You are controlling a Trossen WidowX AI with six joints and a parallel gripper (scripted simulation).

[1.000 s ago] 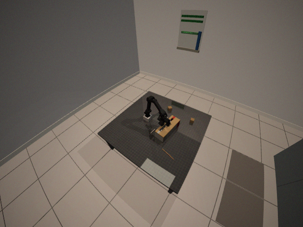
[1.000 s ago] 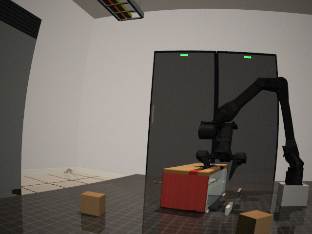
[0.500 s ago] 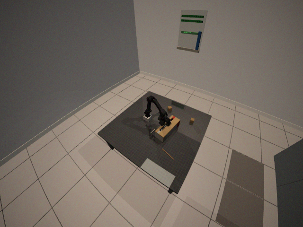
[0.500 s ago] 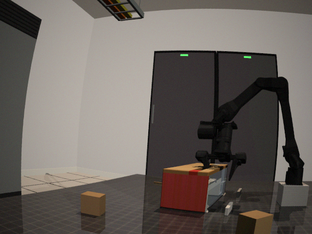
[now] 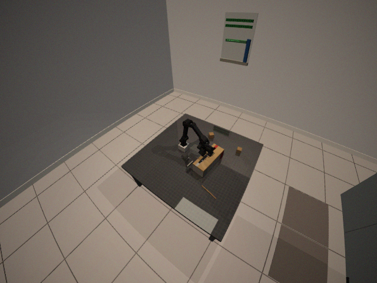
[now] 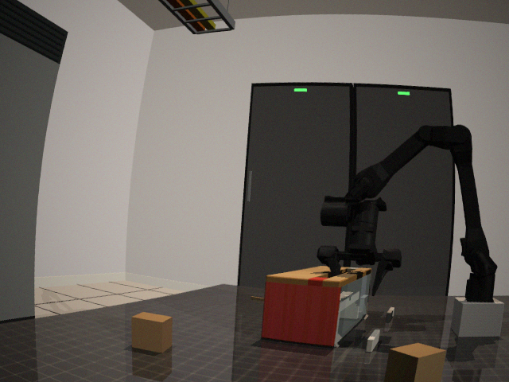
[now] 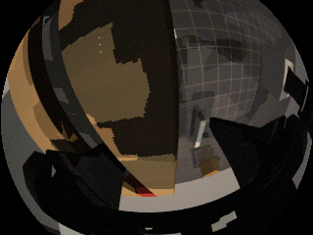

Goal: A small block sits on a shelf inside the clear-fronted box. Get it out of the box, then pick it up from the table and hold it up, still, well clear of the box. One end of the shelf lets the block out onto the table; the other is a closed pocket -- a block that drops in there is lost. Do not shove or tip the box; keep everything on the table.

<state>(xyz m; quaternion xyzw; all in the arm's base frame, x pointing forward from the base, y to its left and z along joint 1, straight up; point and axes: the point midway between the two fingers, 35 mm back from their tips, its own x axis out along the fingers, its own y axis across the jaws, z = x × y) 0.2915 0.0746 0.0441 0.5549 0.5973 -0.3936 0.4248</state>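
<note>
The box lies 40 mm to the right of my gripper tip, 40 mm ahead of it and 20 mm below it. Also, from my gripper tip: thin wooden stick 310 mm ahead, 300 mm to the right, 80 mm below.
</note>
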